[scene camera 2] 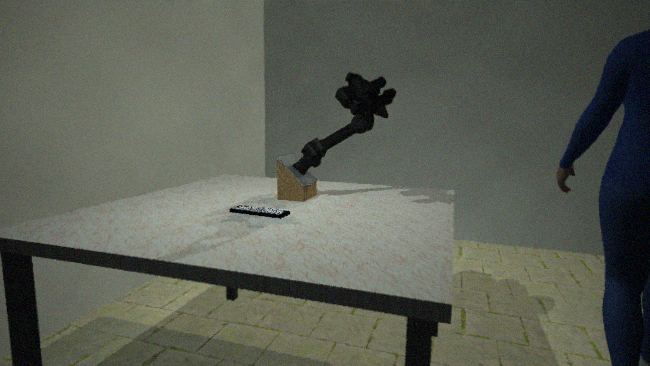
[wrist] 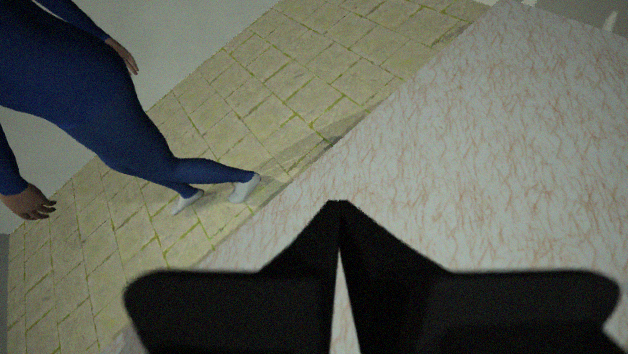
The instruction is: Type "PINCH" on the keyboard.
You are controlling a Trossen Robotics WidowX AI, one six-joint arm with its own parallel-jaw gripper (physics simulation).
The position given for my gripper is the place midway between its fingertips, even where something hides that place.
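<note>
In one view I find my gripper (scene camera 2: 387,117). The wrist view lets me see it too, with my gripper (wrist: 337,209) there as well.
</note>
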